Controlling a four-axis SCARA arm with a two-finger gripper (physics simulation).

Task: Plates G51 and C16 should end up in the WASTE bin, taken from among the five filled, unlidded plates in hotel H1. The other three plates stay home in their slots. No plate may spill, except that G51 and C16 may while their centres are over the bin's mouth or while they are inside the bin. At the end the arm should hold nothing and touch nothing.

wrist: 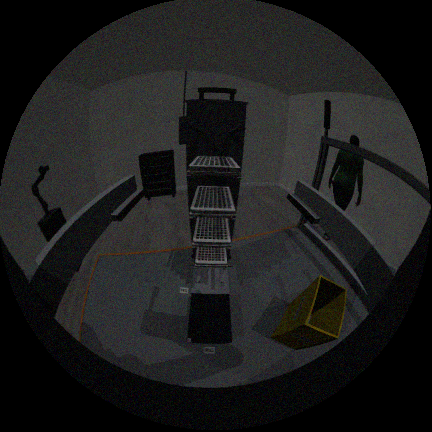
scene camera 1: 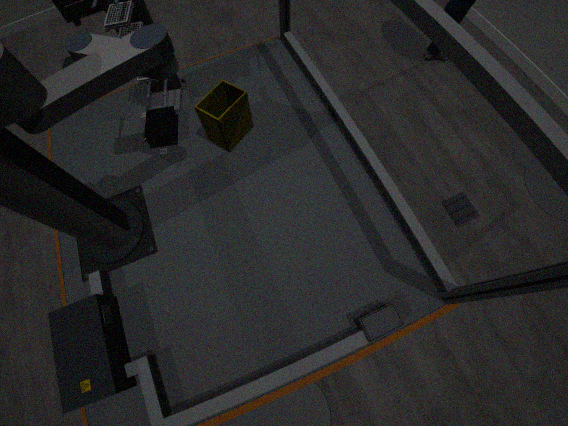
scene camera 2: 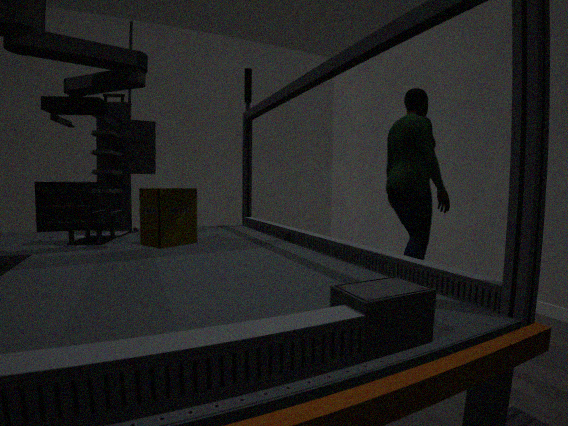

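Where they show: gripper, fingertip midpoint: (wrist: 217, 182) (scene camera 2: 93, 125); arm's base, link origin: (scene camera 1: 114, 232).
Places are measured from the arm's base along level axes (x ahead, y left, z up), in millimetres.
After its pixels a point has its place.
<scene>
The hotel H1 (wrist: 217, 125) @(x 369, y 598, z 518 mm) (scene camera 2: 112, 117) @(x 363, y 599, z 520 mm) is a dark tower ahead in the wrist view. Several pale gridded plates sit level on its shelves, among them an upper plate (wrist: 215, 161) @(x 347, y 527, z 441 mm), a large middle plate (wrist: 213, 200) @(x 344, y 518, z 361 mm), a lower plate (wrist: 212, 230) @(x 344, y 518, z 281 mm) and a small-looking lowest plate (wrist: 211, 255) @(x 339, y 503, z 206 mm). Their labels cannot be read, so G51 and C16 cannot be told apart. The yellow WASTE bin (scene camera 1: 225, 117) @(x 559, y 156, z 196 mm) (scene camera 2: 168, 217) @(x 559, y 157, z 115 mm) (wrist: 295, 332) @(x 477, y 224, z 153 mm) stands upright; its floor is hidden. My gripper (wrist: 217, 182) @(x 309, y 386, z 447 mm) is open and empty, facing the hotel, its fingers wide on either side and apart from the plates.
A dark block (scene camera 1: 161, 127) @(x 306, y 339, z 73 mm) (wrist: 210, 317) @(x 304, y 369, z 73 mm) stands in front of the hotel, left of the bin in scene camera 1. A fence post (scene camera 2: 247, 165) @(x 1019, y 684, z 336 mm) stands behind the bin. A person (scene camera 2: 410, 150) (wrist: 348, 172) is beyond the fence. A dark cabinet (wrist: 158, 174) stands left of the hotel.
</scene>
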